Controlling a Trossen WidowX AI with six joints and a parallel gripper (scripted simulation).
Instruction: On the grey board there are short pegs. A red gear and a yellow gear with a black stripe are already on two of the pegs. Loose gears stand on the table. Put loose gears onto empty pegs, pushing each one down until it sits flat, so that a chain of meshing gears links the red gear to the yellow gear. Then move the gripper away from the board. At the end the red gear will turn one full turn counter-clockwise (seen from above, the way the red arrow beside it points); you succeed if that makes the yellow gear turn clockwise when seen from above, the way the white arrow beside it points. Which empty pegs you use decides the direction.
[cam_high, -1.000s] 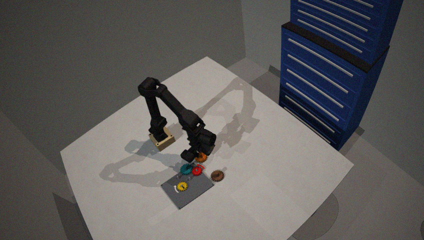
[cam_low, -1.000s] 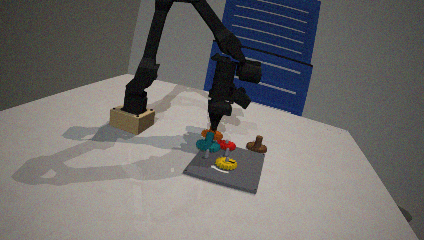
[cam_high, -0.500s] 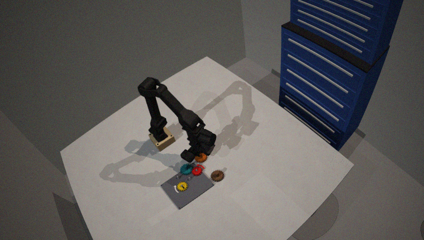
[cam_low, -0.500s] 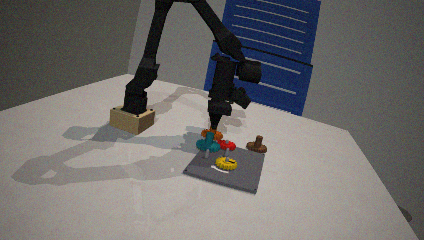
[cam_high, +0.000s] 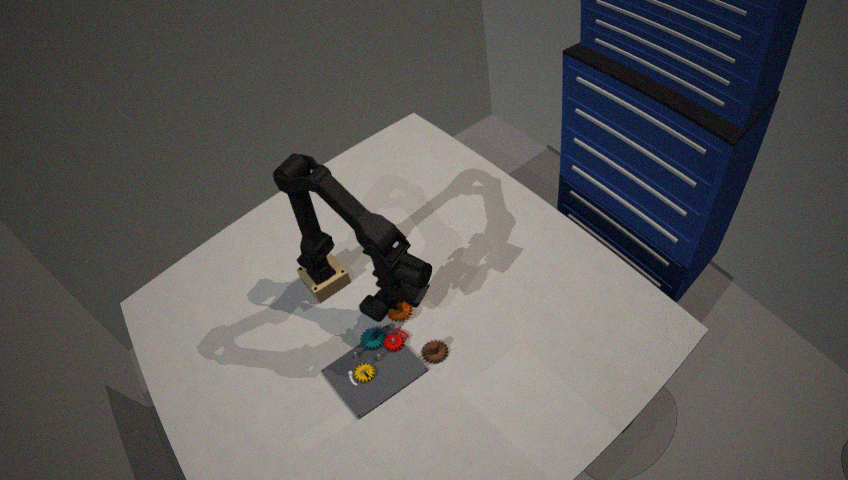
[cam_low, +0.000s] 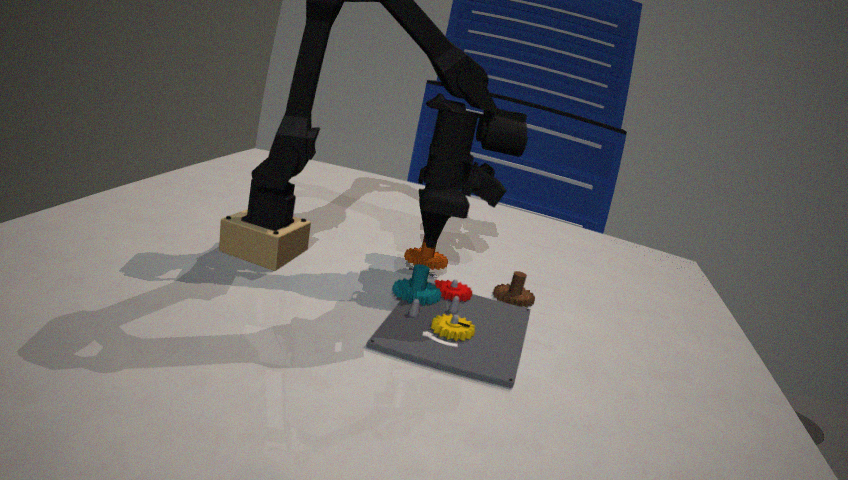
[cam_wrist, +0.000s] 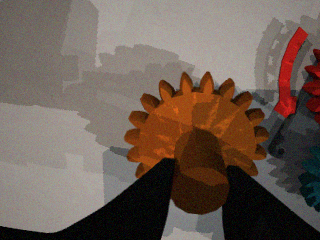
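Now: gripper tip 80 mm short of the yellow gear, 170 mm to the left of it and 30 mm above it. The rest, counted from my gripper tip: red gear (60 mm ahead, 60 mm to the right, 30 mm below); then orange gear (10 mm below); then red arrow (50 mm ahead, 30 mm to the right, 40 mm below).
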